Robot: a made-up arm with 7 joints.
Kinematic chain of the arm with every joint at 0, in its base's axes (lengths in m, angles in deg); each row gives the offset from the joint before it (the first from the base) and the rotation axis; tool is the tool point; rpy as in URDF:
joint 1: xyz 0 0 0.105 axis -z
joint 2: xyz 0 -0.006 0.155 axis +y
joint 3: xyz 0 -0.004 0.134 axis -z
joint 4: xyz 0 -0.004 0.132 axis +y
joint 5: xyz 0 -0.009 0.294 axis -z
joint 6: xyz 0 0 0.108 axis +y
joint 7: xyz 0 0 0.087 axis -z
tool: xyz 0 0 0 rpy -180 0 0
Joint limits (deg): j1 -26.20..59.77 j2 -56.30..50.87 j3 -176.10..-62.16 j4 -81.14..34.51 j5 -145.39..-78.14 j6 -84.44..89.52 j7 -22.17..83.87
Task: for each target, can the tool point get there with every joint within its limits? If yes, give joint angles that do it. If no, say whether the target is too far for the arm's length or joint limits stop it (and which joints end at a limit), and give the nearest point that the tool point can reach.
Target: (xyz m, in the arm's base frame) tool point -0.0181 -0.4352 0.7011
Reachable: yes | joints 13.05 29.63 -76.04 -70.92 -85.51 40.02 -4.26
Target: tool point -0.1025 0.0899 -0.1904
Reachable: no: joint limits stop it (at a limit: joint 1, joint 2, joint 3, joint 4, joint 6) | nearest point -0.4770 0.1239 0.2149 | short by 0.553 m
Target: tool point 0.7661 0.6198 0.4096
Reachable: no: too far | nearest point 0.5964 0.3307 0.4216 | short by 0.335 m
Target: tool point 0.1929 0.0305 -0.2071
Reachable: no: joint limits stop it (at a limit: joint 2, joint 3, joint 4, joint 5) | nearest point 0.4574 0.0723 0.1064 | short by 0.412 m
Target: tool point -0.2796 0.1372 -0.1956
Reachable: no: joint limits stop it (at a limit: joint 1, joint 2, joint 3, joint 4, joint 6) | nearest point -0.4778 0.1335 0.2140 | short by 0.455 m
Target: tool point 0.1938 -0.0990 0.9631
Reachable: yes | joints 52.29 29.69 -158.81 23.33 -119.66 -14.35 -11.35
